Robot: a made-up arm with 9 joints. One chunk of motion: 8 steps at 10 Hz.
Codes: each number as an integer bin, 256 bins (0 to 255) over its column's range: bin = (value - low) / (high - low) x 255, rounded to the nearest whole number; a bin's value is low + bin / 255 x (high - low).
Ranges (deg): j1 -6..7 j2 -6..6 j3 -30..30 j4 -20..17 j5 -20..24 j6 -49..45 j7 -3..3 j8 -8..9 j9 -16..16
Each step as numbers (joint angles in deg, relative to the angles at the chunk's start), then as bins.
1 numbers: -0.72 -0.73 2.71 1.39 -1.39 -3.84 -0.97 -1.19 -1.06
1 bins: 104 112 139 147 108 123 86 102 119
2 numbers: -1.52 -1.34 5.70 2.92 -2.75 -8.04 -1.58 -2.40 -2.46
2 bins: 88 99 152 158 100 111 60 84 108
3 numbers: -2.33 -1.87 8.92 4.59 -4.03 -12.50 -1.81 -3.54 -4.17
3 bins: 72 88 165 169 93 99 51 67 94
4 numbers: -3.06 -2.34 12.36 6.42 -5.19 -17.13 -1.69 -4.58 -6.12
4 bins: 58 78 180 182 86 86 56 51 79
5 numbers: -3.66 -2.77 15.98 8.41 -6.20 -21.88 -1.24 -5.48 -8.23
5 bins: 46 69 195 196 80 74 75 38 62
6 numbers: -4.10 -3.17 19.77 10.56 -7.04 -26.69 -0.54 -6.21 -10.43
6 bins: 37 60 212 211 75 61 105 27 44
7 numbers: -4.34 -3.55 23.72 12.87 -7.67 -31.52 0.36 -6.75 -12.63
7 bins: 33 52 228 227 71 47 143 19 27
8 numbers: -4.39 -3.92 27.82 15.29 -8.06 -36.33 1.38 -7.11 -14.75
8 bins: 32 44 246 243 69 34 186 13 10
